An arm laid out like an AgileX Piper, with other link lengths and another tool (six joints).
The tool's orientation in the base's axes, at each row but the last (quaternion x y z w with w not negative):
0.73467 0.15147 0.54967 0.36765
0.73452 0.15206 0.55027 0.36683
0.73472 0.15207 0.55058 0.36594
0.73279 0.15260 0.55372 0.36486
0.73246 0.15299 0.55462 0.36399
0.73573 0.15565 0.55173 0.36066
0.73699 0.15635 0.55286 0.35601
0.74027 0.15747 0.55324 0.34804
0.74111 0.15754 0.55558 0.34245
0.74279 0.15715 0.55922 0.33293
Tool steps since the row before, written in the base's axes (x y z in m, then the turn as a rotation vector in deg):
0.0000 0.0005 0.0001 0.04 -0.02 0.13
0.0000 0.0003 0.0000 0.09 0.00 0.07
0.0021 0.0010 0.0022 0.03 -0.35 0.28
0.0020 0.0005 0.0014 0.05 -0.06 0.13
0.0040 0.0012 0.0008 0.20 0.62 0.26
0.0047 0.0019 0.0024 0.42 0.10 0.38
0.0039 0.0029 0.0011 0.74 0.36 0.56
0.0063 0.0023 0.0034 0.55 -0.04 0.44
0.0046 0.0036 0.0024 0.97 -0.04 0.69
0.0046 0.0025 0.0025 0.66 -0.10 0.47
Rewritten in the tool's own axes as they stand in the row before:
0.0004 -0.0003 -0.0002 0.09 0.10 0.03
0.0002 -0.0002 -0.0001 0.08 0.03 0.07
0.0029 0.0005 0.0013 -0.01 0.43 0.12
0.0020 0.0003 0.0015 0.07 0.12 0.05
0.0027 -0.0010 0.0032 0.64 -0.28 -0.07
0.0045 -0.0004 0.0033 0.47 0.13 0.30
0.0039 -0.0019 0.0024 0.87 0.02 0.48
0.0060 -0.0002 0.0046 0.47 0.25 0.46
0.0055 -0.0016 0.0027 0.79 0.36 0.81
0.0048 -0.0008 0.0031 0.50 0.30 0.58

